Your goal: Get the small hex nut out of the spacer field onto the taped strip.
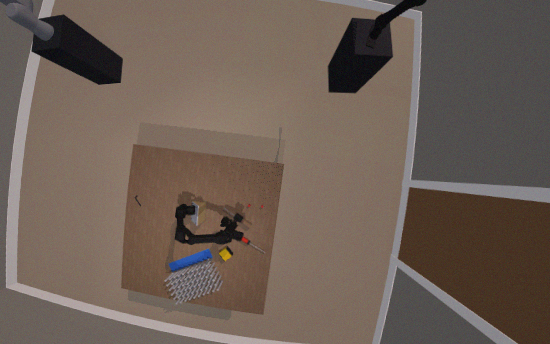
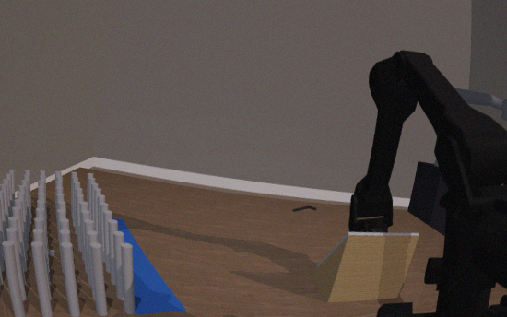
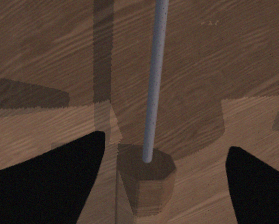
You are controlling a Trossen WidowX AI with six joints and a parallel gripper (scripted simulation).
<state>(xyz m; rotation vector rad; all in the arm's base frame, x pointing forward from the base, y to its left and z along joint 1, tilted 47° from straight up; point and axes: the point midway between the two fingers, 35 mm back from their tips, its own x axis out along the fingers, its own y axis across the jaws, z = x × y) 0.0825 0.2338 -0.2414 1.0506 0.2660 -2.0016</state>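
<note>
Now: gripper tip 20 mm past the wooden-handled rod tool, 30 mm to the left of it and 30 mm above it. Round my gripper tip: yellow block (290 mm ahead, 110 mm to the right, 30 mm below); small hex nut (520 mm ahead, 360 mm to the right, 40 mm below); blue taped strip (380 mm ahead, 420 mm to the right, 50 mm below).
</note>
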